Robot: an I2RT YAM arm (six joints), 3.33 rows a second.
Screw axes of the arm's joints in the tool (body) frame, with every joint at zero. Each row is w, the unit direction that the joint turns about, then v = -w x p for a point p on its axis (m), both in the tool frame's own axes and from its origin. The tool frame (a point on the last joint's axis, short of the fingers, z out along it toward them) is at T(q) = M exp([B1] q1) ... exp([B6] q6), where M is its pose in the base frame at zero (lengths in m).
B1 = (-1, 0, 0, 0.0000, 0.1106, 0.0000)
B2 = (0, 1, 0, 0.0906, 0.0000, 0.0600)
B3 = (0, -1, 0, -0.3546, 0.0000, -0.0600)
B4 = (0, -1, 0, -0.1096, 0.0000, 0.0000)
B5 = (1, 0, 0, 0.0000, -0.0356, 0.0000)
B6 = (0, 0, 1, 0.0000, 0.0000, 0.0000)
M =
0 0 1 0.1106
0 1 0 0.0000
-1 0 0 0.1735
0 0 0 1
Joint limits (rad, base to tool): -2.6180..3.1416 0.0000..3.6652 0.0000..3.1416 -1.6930..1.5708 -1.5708..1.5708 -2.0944..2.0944
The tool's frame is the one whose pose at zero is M.
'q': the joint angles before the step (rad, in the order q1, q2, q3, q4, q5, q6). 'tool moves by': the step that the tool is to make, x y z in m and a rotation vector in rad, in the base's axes. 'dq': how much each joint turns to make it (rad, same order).
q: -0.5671, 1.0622, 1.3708, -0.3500, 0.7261, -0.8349
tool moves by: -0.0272, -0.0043, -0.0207, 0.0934, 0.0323, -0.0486
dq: -0.1059, -0.0723, -0.0642, -0.1313, -0.0628, 0.0664
